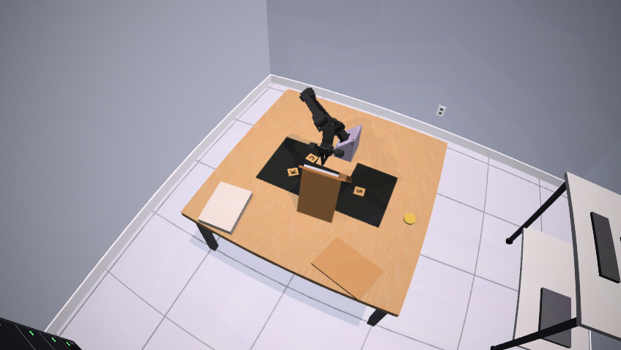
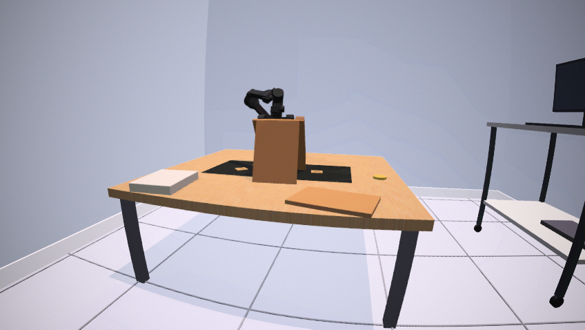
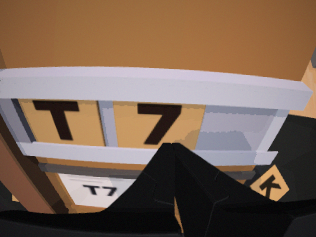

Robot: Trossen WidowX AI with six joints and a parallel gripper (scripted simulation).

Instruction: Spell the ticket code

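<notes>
Now: the white ticket 40 mm behind my gripper tip, 60 mm to the left of it and 100 mm below it. From my gripper tip the other things lie so: thin panel: 420 mm ahead, 280 mm to the left, 200 mm below; white slab: 320 mm ahead, 450 mm to the right, 190 mm below.
</notes>
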